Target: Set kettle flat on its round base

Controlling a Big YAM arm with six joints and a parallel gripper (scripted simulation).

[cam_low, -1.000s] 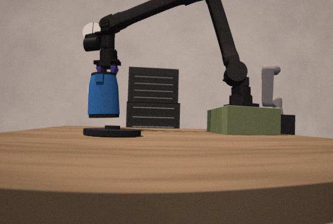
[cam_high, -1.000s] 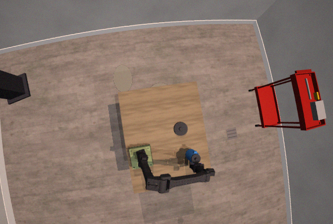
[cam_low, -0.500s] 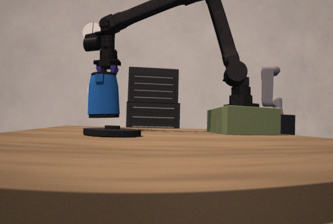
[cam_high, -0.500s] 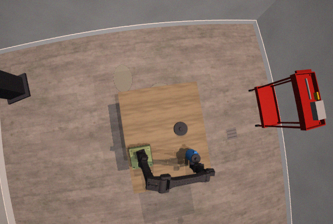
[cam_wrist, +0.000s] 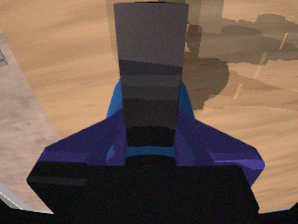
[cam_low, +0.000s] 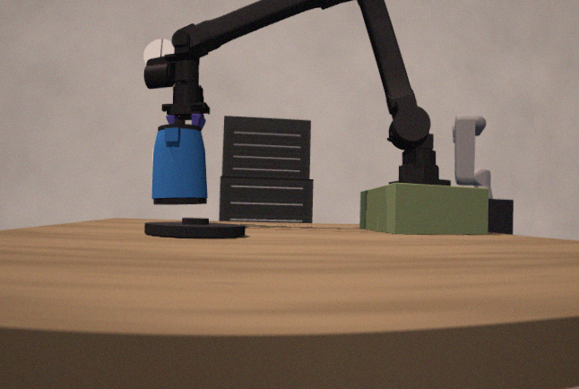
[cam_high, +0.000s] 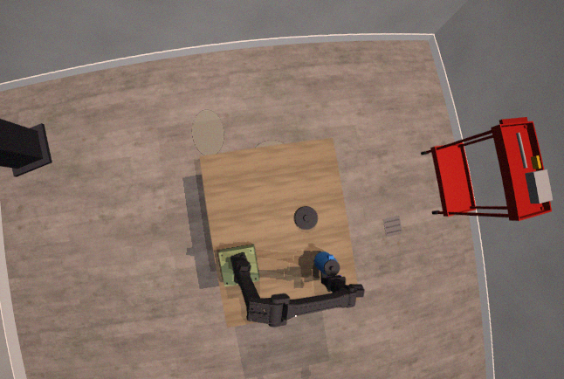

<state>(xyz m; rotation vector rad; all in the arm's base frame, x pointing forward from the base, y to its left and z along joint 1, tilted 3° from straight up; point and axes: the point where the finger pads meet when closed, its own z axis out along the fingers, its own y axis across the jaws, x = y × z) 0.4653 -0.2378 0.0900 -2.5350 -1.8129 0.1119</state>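
The blue kettle is 50 mm below my hand, 30 mm to the left of it and 10 mm ahead of it. Also, from my hand: round black base (350 mm to the left, 170 mm below, 10 mm ahead).
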